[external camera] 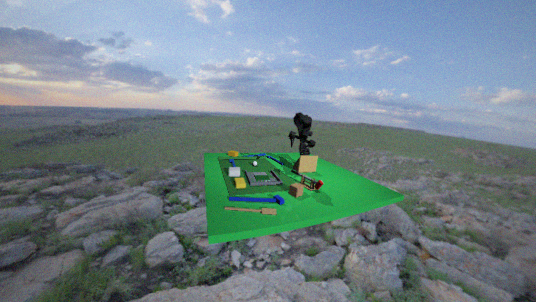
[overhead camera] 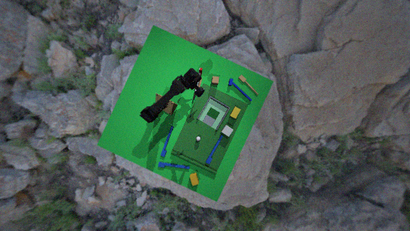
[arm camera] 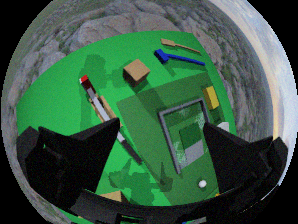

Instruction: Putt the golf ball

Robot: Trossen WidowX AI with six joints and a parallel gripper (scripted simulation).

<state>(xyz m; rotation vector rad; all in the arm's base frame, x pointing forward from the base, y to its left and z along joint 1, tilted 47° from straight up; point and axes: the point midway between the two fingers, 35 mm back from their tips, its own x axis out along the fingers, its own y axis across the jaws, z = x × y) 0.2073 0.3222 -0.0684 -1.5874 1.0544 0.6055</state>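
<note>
Right now the red putter is 80 mm behind my gripper tip, 40 mm to the left of it and 180 mm below it. Round my gripper tip: wooden stand 80 mm behind, 60 mm to the left, 210 mm below; wooden block 50 mm ahead, 160 mm to the left, 210 mm below; dark green course 250 mm ahead, 250 mm to the right, 240 mm below.
</note>
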